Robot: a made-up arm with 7 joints.
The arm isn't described. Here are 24 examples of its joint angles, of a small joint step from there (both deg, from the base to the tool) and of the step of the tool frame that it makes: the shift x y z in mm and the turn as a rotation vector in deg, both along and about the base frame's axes.
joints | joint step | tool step
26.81 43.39 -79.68 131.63 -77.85 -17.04 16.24 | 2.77 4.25 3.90 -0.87 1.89 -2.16 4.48 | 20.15 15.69 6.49 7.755 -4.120 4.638
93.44 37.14 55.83 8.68 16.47 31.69 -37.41 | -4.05 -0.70 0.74 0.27 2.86 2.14 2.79 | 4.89 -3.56 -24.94 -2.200 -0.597 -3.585
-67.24 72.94 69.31 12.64 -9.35 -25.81 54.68 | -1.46 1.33 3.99 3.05 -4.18 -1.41 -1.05 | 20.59 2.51 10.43 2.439 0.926 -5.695
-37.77 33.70 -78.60 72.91 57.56 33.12 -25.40 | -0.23 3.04 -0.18 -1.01 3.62 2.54 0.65 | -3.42 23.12 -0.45 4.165 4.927 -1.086
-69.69 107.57 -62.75 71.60 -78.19 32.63 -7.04 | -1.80 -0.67 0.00 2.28 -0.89 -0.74 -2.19 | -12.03 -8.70 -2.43 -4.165 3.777 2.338
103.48 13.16 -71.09 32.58 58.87 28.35 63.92 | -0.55 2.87 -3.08 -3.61 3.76 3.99 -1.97 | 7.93 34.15 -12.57 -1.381 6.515 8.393
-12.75 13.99 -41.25 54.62 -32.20 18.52 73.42 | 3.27 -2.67 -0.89 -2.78 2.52 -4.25 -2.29 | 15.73 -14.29 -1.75 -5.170 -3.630 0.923
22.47 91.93 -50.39 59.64 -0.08 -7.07 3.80 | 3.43 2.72 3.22 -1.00 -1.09 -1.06 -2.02 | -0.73 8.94 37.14 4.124 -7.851 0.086
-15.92 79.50 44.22 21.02 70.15 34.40 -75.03 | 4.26 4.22 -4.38 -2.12 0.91 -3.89 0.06 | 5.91 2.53 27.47 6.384 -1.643 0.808
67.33 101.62 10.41 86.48 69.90 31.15 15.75 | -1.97 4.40 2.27 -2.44 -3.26 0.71 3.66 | -19.43 -0.83 9.68 2.285 1.617 5.120
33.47 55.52 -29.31 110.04 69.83 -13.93 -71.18 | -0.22 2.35 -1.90 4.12 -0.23 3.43 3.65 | -12.47 -7.20 1.54 5.998 1.242 -6.504
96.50 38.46 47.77 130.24 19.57 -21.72 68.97 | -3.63 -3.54 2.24 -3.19 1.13 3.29 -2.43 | 19.35 14.50 1.61 -2.396 4.961 -10.519
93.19 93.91 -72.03 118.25 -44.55 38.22 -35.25 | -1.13 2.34 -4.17 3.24 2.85 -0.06 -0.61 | -5.18 -4.08 -19.44 -1.590 6.132 -1.840
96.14 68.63 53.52 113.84 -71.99 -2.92 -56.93 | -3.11 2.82 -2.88 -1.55 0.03 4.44 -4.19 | 2.20 -1.34 15.72 1.345 0.250 2.399
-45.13 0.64 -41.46 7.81 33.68 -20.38 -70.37 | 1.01 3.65 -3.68 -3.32 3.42 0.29 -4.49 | -2.08 37.87 1.30 8.141 1.420 -5.610
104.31 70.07 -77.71 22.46 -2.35 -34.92 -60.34 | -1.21 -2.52 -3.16 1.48 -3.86 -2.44 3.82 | 24.00 -15.26 -3.49 5.111 10.554 -5.181
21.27 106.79 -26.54 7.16 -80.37 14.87 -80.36 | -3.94 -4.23 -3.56 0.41 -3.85 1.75 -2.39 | 19.88 8.17 -33.15 -2.487 12.305 -2.273
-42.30 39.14 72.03 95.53 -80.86 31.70 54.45 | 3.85 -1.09 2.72 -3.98 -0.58 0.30 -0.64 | -12.98 12.27 -3.99 -0.837 -4.367 5.467
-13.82 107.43 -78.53 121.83 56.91 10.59 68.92 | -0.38 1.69 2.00 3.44 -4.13 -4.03 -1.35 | 6.11 -9.51 8.27 -3.627 -6.274 -3.897
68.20 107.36 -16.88 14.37 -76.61 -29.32 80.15 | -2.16 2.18 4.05 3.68 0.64 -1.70 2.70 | -5.17 -9.11 23.59 1.850 -0.045 -0.931
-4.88 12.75 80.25 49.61 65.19 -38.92 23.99 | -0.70 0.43 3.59 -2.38 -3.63 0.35 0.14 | -16.24 -0.45 -4.93 -1.493 3.290 1.612
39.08 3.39 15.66 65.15 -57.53 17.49 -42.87 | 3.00 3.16 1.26 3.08 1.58 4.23 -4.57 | -2.13 22.79 33.92 0.858 -7.104 9.117
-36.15 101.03 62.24 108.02 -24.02 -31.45 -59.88 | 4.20 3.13 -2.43 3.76 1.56 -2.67 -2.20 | -7.42 -23.83 7.89 3.650 -0.230 -8.599
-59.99 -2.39 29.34 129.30 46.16 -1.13 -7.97 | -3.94 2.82 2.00 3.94 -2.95 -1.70 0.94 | -3.50 4.69 18.92 7.384 -0.051 -4.435
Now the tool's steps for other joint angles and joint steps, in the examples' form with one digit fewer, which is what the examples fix.
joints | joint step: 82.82 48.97 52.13 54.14 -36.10 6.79 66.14 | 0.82 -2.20 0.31 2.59 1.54 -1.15 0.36
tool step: 3.7 -8.1 4.4 2.21 -3.47 -0.97
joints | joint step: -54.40 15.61 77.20 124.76 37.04 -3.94 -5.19 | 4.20 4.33 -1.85 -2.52 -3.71 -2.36 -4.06
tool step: 16.8 10.4 -1.2 4.09 -4.53 1.21
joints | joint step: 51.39 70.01 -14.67 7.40 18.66 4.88 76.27 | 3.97 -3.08 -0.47 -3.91 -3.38 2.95 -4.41
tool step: 13.5 -6.8 -13.5 -2.37 2.25 4.93
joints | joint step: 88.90 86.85 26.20 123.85 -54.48 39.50 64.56 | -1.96 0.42 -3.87 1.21 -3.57 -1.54 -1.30
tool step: 17.7 -5.2 4.6 1.29 3.88 5.24
